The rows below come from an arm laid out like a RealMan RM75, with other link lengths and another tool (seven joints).
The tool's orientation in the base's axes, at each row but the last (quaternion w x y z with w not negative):
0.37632, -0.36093, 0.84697, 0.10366
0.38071, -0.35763, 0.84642, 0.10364
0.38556, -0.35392, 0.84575, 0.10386
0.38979, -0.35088, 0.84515, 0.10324
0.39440, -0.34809, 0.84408, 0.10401
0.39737, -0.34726, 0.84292, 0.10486
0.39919, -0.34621, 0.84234, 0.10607
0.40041, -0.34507, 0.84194, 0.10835
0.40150, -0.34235, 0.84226, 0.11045
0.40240, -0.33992, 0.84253, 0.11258
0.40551, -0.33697, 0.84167, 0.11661
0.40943, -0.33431, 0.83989, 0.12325
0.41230, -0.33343, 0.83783, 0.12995
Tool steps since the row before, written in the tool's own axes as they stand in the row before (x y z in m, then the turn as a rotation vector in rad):
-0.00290, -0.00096, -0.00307, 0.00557, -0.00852, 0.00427
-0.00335, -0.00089, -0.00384, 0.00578, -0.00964, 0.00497
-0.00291, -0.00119, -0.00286, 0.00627, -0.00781, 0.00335
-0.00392, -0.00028, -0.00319, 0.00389, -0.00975, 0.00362
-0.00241, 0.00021, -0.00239, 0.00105, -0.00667, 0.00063
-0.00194, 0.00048, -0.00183, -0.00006, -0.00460, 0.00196
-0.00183, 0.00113, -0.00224, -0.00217, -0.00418, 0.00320
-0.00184, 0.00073, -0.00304, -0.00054, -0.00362, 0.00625
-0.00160, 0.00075, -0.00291, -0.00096, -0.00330, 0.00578
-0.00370, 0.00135, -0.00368, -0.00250, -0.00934, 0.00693
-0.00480, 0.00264, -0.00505, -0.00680, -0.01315, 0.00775
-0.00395, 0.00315, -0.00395, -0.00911, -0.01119, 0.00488
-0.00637, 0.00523, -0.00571, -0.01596, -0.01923, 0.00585
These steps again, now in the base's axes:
0.00026, -0.00052, 0.00429, 0.00574, -0.00718, -0.00612
-0.00006, -0.00060, 0.00514, 0.00681, -0.00778, -0.00664
0.00047, -0.00064, 0.00418, 0.00440, -0.00743, -0.00607
0.00008, 0.00038, 0.00505, 0.00694, -0.00751, -0.00432
-0.00048, 0.00030, 0.00335, 0.00437, -0.00516, -0.00054
-0.00055, 0.00050, 0.00261, 0.00427, -0.00247, -0.00080
-0.00129, 0.00073, 0.00273, 0.00567, -0.00055, -0.00008
-0.00150, 0.00005, 0.00330, 0.00640, 0.00046, -0.00335
-0.00154, 0.00000, 0.00304, 0.00609, 0.00069, -0.00276
-0.00146, 0.00108, 0.00507, 0.01148, -0.00253, -0.00184
-0.00267, 0.00187, 0.00670, 0.01640, -0.00295, 0.00120
-0.00274, 0.00227, 0.00534, 0.01439, -0.00181, 0.00467
-0.00414, 0.00395, 0.00823, 0.02332, -0.00422, 0.00985

